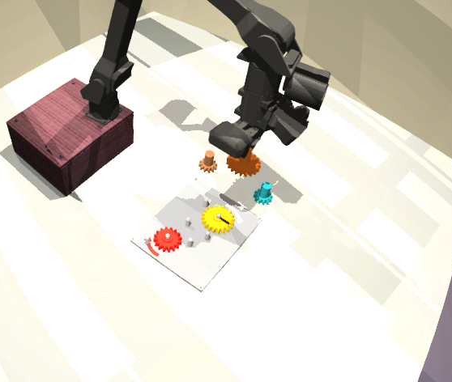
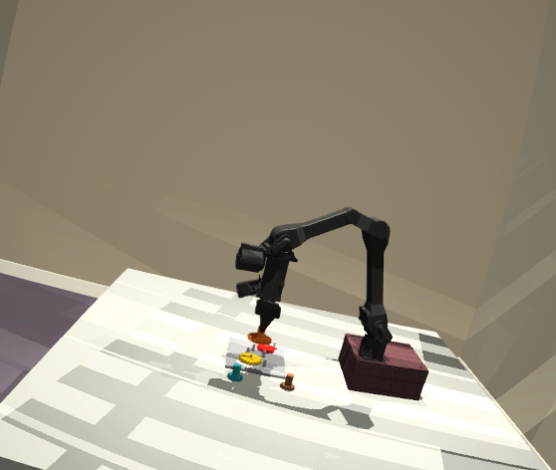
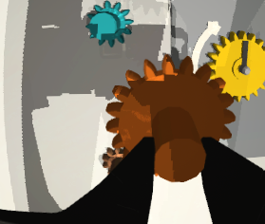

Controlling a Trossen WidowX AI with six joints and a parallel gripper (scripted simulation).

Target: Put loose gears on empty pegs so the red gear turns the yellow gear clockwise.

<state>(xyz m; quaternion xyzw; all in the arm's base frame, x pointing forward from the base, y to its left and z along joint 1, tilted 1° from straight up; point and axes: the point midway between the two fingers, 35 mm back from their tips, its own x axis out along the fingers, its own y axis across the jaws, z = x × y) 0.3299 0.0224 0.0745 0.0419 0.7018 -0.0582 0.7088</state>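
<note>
The red gear is 170 mm to the right of my gripper tip, 120 mm below it and 60 mm behind it. Also, from my gripper tip: teal gear (120 mm below, 50 mm ahead, 40 mm to the left); then orange gear (10 mm below); then white arrow (120 mm below, 40 mm to the right, 20 mm ahead).
</note>
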